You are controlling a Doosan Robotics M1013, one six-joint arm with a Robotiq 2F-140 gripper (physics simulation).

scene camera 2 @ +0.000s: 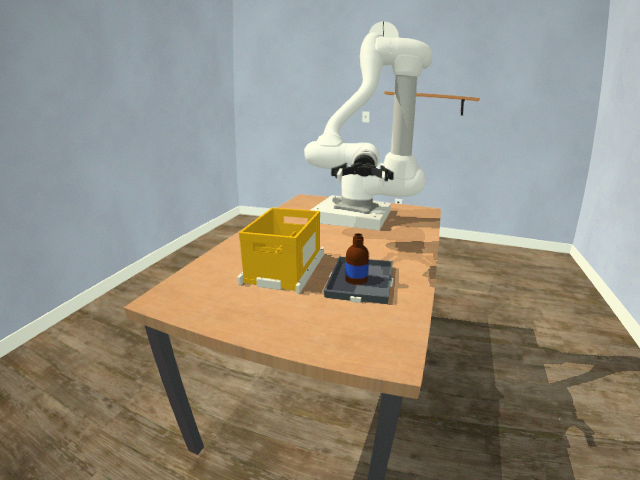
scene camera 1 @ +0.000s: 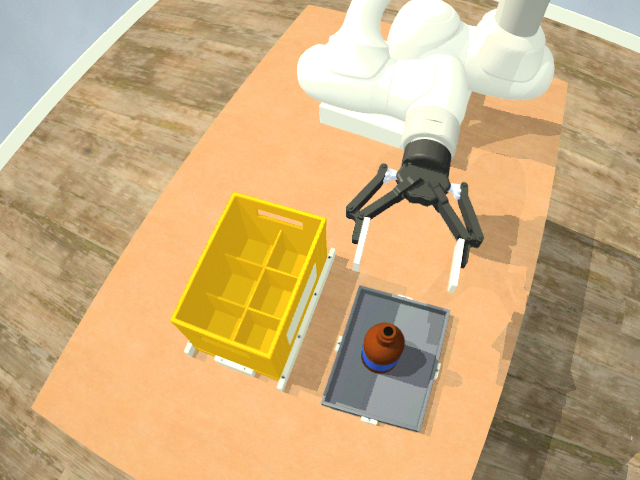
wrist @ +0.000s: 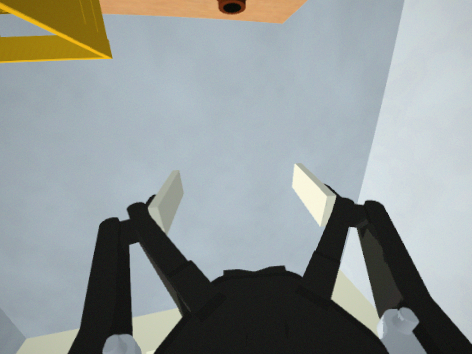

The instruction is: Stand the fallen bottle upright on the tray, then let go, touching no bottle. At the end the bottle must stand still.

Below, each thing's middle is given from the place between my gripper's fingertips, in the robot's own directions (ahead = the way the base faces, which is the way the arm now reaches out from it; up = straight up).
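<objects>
Counted from my hand: brown bottle point(scene camera 1: 383, 345), 20 mm ahead, 10 mm to the left, 240 mm below. Grey tray point(scene camera 1: 398, 395), from my hand 20 mm ahead, 20 mm to the left, 320 mm below. White rail point(scene camera 1: 295, 349), from my hand 30 mm ahead, 150 mm to the right, 310 mm below. Nearest to my hand of the things named here, going by their middles: the brown bottle.
</objects>
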